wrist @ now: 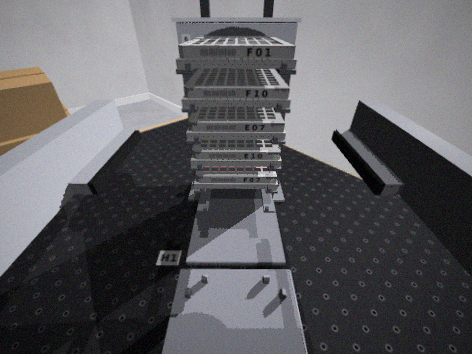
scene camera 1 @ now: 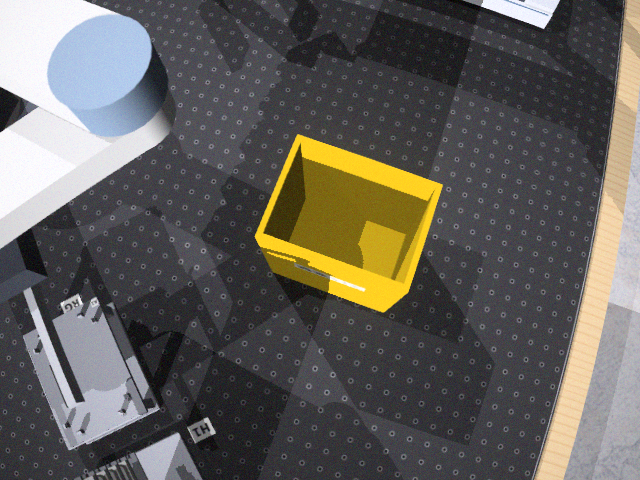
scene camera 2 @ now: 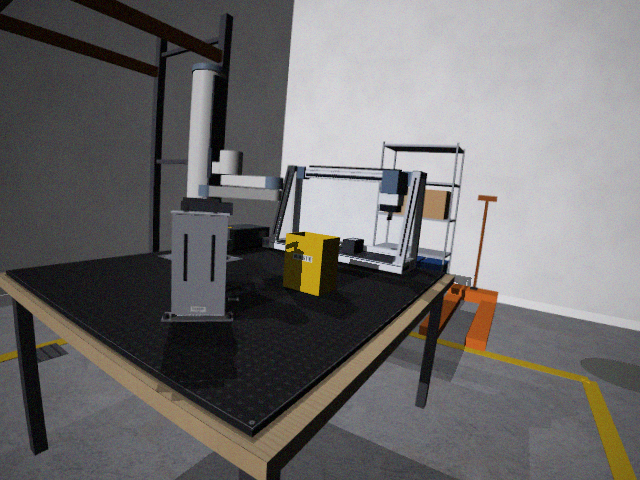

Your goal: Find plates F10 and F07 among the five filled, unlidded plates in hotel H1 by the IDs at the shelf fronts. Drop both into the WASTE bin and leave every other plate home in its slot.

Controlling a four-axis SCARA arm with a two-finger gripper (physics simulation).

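Places are measured from the arm's base along level axes (x ahead, y left, z up), in centimetres.
Pixels of known places: gripper, fingertip midpoint: (wrist: 236, 119) (scene camera 1: 23, 431).
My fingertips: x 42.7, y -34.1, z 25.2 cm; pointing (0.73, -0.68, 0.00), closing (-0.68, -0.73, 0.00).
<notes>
For each thing: its top centre in the pictures, then the offset to it from my fingertips. "spot": a spot on its surface instead.
- F01, middle of its top: (wrist: 236, 39) dz +2.7, dx +9.4, dy -8.7 cm
- F10, middle of its top: (wrist: 236, 72) dz -0.1, dx +9.4, dy -8.7 cm
- E07, middle of its top: (wrist: 236, 100) dz -2.9, dx +9.4, dy -8.7 cm
- E10, middle of its top: (wrist: 236, 125) dz -5.7, dx +9.4, dy -8.7 cm
- F07, middle of its top: (wrist: 236, 146) dz -8.5, dx +9.4, dy -8.7 cm
- yellow WASTE bin, middle of its top: (scene camera 1: 350, 209) (scene camera 2: 313, 235) dz -3.9, dx +21.9, dy +31.5 cm
- grey pinned plate holder, middle of its top: (scene camera 1: 77, 373) dz -16.9, dx -4.3, dy +4.1 cm
- H1 label, surface spot: (scene camera 1: 201, 429) (wrist: 168, 258) spot: dz -23.9, dx +12.0, dy +2.4 cm
Hotel H1 (wrist: 291, 33) (scene camera 2: 199, 271) stands ahead of my gripper (wrist: 236, 119). In the wrist view its filled plates run from top to bottom: F01 (wrist: 227, 51), F10 (wrist: 237, 93), E07 (wrist: 235, 127), E10 (wrist: 232, 156) and, lowest, F07 (wrist: 232, 179), whose small ID is blurred. All sit on their shelves. My gripper is partly open and empty, with one finger on each side of the stack and apart from it. The yellow WASTE bin (scene camera 1: 361, 298) (scene camera 2: 311, 276) stands upright, and no plate shows inside it. My fingertips are hidden in scene camera 2.
A grey pinned plate holder (scene camera 1: 93, 356) (wrist: 240, 310) lies in front of the hotel, beside the H1 label (scene camera 1: 201, 429) (wrist: 168, 257). One finger hangs over this holder. My arm (scene camera 2: 248, 193) reaches over the table. A gantry machine (scene camera 2: 413, 222) stands beyond the bin.
</notes>
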